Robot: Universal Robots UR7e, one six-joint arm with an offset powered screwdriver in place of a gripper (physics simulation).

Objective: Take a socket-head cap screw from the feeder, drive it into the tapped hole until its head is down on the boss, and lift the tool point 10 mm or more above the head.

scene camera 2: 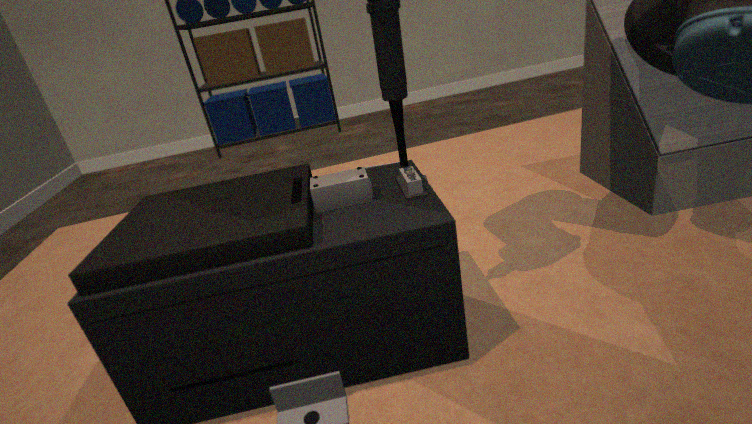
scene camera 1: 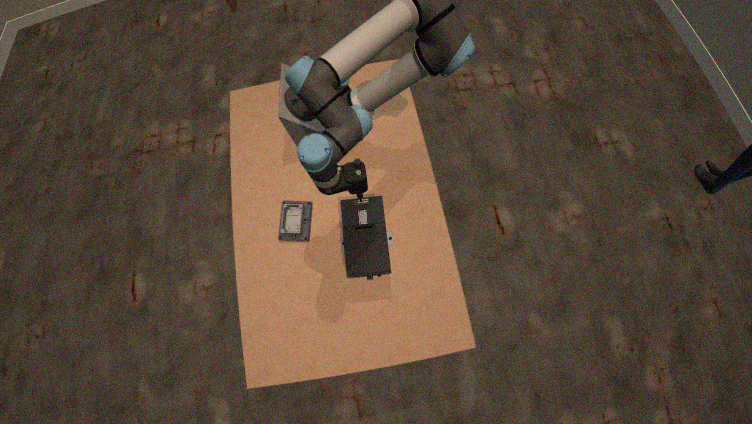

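Observation:
The black screw feeder stands on the table. A small pale pick-up block sits at one end of its top. My screwdriver stands nearly upright with its thin black bit down at the far end of that block, touching it or just above. The bit tip is too small and dark to tell whether a screw is on it. The dark grey workpiece plate, with a pale raised part, lies left of the feeder in scene camera 1; its tapped hole cannot be made out.
A pale block with dark dots is on the feeder top. A small metal bracket juts out at the feeder's side. The grey robot pedestal stands behind. A person's shoes show at the right, off the table.

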